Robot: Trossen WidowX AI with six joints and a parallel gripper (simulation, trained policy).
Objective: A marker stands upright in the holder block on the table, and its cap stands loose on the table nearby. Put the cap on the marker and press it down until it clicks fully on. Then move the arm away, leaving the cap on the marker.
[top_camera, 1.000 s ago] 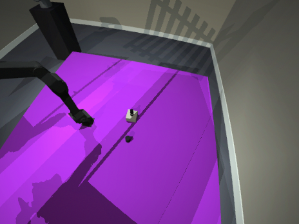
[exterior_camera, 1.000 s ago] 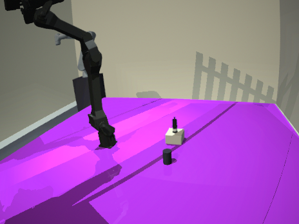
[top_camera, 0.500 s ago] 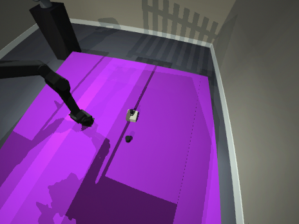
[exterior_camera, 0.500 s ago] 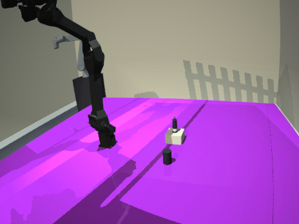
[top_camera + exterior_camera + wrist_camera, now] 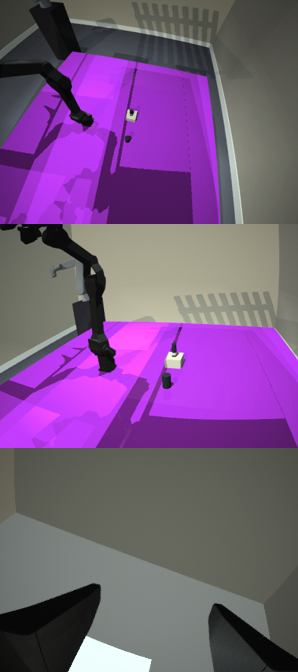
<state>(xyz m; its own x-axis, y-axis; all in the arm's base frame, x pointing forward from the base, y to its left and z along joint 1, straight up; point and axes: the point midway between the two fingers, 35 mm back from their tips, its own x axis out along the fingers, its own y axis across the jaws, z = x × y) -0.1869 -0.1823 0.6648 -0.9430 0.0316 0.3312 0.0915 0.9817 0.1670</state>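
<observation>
Now: the black cap 650 mm below my gripper tip, 500 mm ahead of it and 110 mm to the left of it. Also, from my gripper tip: white holder block 660 mm below, 490 mm ahead, 270 mm to the left.
</observation>
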